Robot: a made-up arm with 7 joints.
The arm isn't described. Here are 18 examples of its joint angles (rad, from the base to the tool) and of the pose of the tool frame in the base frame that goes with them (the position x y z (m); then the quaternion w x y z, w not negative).
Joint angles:
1: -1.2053 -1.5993 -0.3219 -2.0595 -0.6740 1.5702 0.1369
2: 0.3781 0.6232 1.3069 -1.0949 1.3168 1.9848 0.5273
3: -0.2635 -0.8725 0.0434 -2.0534 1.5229 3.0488 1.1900
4: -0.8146 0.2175 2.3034 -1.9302 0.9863 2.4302 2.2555
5: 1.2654 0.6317 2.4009 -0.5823 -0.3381 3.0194 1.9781
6: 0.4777 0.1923 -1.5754 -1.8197 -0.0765 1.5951 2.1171
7: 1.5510 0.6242 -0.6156 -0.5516 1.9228 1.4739 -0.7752
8: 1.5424 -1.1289 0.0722 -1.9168 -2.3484 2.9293 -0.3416
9: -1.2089 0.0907 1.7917 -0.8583 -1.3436 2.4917 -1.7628
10: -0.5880 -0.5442 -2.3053 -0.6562 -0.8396 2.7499 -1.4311
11: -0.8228 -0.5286 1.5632 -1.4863 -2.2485 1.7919 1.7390
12: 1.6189 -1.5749 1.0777 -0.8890 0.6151 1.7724 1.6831
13: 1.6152 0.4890 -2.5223 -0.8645 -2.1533 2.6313 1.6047
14: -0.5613 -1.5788 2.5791 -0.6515 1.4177 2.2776 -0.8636
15: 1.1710 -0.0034 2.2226 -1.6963 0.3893 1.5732 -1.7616
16: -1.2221 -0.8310 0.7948 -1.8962 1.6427 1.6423 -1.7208
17: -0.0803 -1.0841 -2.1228 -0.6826 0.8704 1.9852 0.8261
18: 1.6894 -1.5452 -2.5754 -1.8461 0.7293 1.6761 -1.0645
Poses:
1: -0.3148 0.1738 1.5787 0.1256 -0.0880 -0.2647 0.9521
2: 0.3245 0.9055 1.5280 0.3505 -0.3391 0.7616 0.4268
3: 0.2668 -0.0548 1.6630 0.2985 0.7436 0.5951 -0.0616
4: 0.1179 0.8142 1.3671 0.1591 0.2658 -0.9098 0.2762
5: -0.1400 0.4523 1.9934 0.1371 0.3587 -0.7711 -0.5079
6: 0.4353 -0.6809 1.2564 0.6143 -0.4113 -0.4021 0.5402
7: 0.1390 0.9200 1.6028 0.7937 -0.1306 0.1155 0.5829
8: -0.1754 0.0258 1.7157 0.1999 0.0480 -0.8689 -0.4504
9: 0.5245 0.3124 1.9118 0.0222 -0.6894 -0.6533 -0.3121
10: -0.9078 0.1490 1.6870 0.5160 0.5201 -0.5754 0.3634
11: 0.3784 0.8252 1.4279 0.4208 0.2488 -0.5028 -0.7129
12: -0.5671 -1.0799 1.0593 0.8331 -0.2143 0.1821 0.4763
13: 0.3273 0.0315 1.9871 0.0330 0.0095 0.6313 0.7748
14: -0.8449 0.8378 0.4133 0.6633 -0.5080 -0.1327 0.5332
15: -0.8836 -0.2885 1.3602 0.1909 -0.0959 0.5435 -0.8118
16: 0.6487 0.1556 1.5332 0.9092 -0.2895 -0.1546 -0.2562
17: -1.1591 -0.3224 1.1505 0.0933 0.9281 0.0060 -0.3604
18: 0.4906 -0.4072 0.1302 0.6359 0.3095 0.7067 0.0194
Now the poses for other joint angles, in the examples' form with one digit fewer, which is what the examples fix.
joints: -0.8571 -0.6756 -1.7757 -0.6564 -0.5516 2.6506 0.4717
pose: -0.842 0.291 1.699 0.634 -0.216 0.265 0.694
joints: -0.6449 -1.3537 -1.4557 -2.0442 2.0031 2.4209 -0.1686
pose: -0.714 -0.496 0.970 0.347 0.928 -0.136 -0.019
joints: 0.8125 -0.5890 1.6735 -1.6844 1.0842 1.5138 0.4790
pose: -0.954 0.263 1.206 0.512 -0.834 -0.020 0.205
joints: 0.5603 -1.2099 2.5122 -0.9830 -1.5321 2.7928 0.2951
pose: -1.186 -0.305 0.629 0.378 0.443 -0.709 0.397
